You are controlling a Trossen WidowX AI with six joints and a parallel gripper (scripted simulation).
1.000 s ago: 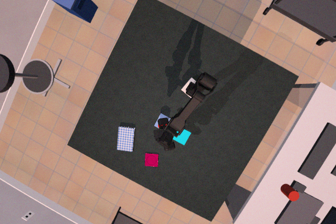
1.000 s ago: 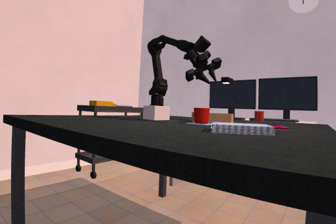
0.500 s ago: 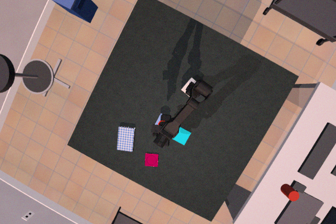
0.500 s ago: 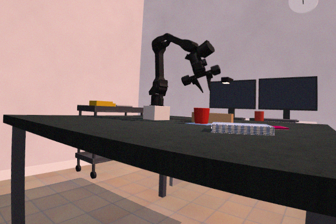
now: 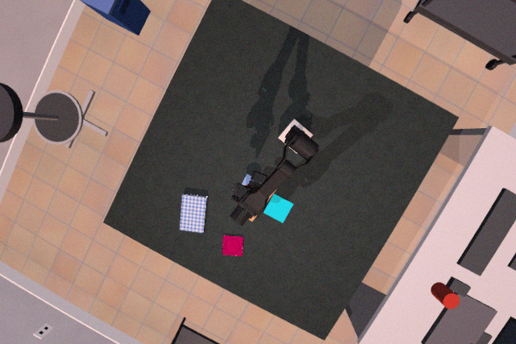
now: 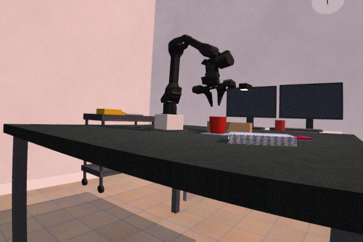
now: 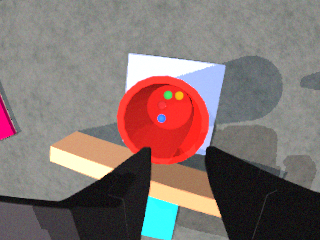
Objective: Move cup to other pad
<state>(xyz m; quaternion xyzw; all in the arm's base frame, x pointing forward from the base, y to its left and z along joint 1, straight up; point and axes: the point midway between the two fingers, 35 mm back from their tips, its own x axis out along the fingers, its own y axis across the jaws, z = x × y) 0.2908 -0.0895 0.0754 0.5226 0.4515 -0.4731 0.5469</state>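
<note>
The red cup lies 13 cm below my hand, 2 cm ahead of it and 1 cm to the right of it. The rest, counted from my hand: blue marble: 14 cm below, 3 cm ahead, 1 cm to the left; then wooden bar: 14 cm below, 7 cm to the left, 4 cm ahead; then green marble: 14 cm below, 2 cm to the right, 2 cm ahead.
</note>
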